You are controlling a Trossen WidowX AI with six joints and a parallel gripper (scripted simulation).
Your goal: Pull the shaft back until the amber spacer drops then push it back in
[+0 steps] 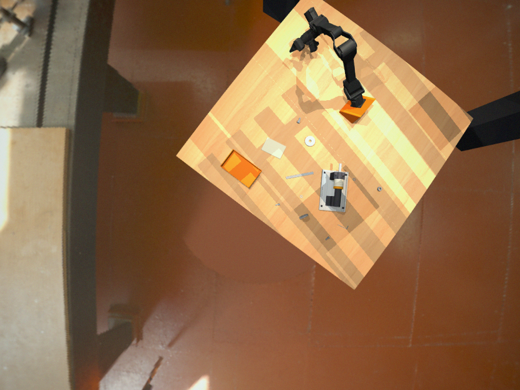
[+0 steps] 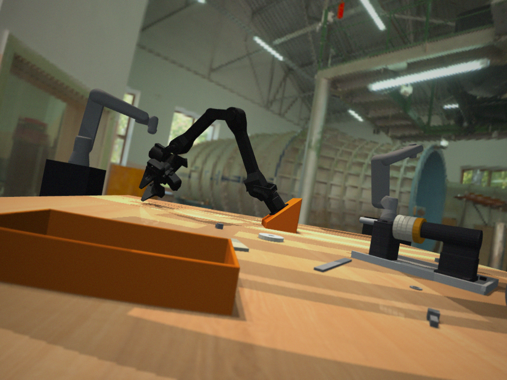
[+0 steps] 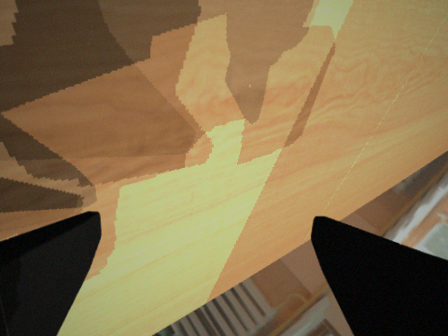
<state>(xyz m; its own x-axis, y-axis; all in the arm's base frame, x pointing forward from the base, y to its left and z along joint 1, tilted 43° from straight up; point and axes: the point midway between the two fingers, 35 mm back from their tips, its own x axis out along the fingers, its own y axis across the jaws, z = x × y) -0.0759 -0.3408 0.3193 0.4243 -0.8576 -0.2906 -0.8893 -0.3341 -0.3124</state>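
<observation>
Right now my gripper tip is 63 cm to the right of the grey shaft, 48 cm short of it and 5 cm below it. Round my gripper tip: white ring (39 cm to the left, 38 cm ahead, 3 cm below); grey strip (57 cm ahead, 45 cm to the left, 3 cm below); pale card (53 cm ahead, 24 cm to the left, 3 cm below).
</observation>
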